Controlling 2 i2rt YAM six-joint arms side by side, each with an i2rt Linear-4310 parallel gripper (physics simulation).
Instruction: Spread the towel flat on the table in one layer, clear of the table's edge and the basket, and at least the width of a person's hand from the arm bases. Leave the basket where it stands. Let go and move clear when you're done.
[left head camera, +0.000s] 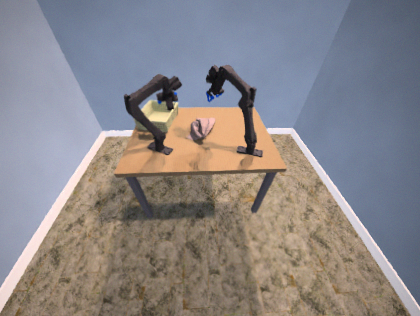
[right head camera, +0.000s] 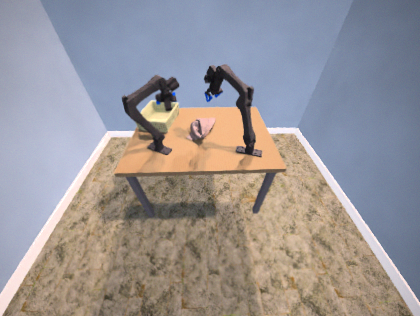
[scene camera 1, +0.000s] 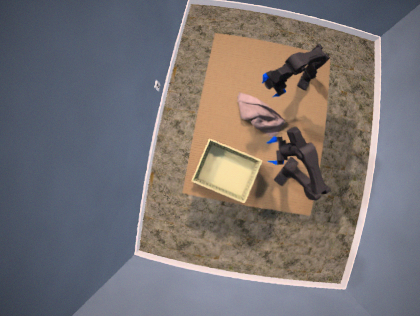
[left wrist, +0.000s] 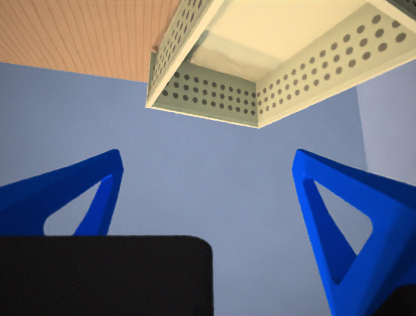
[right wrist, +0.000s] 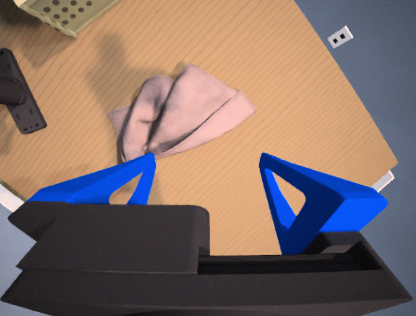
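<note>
The pink towel (left head camera: 202, 128) (right head camera: 202, 128) (scene camera 1: 257, 114) (right wrist: 185, 110) lies bunched and folded over itself near the middle of the table (left head camera: 225, 162) (scene camera 1: 225, 65), with raised folds and a small corner sticking out. The pale yellow basket (left head camera: 155, 123) (right head camera: 156, 124) (scene camera 1: 227, 193) (left wrist: 215, 95) (right wrist: 70, 15) stands apart from it, at the back left in the head views. My left gripper (left head camera: 167, 97) (right head camera: 166, 98) (scene camera 1: 270, 151) (left wrist: 207, 159) is open and empty, raised between towel and basket. My right gripper (scene camera 1: 272, 86) (left head camera: 214, 98) (right head camera: 213, 96) (right wrist: 207, 158) is open and empty, raised above the table beside the towel.
The left arm base (left head camera: 160, 149) (right wrist: 30, 110) and the right arm base (left head camera: 250, 151) are mounted toward the table's front edge in the head views. The basket is close to the table's left edge there. A wall socket (right wrist: 341, 37) shows beyond the table.
</note>
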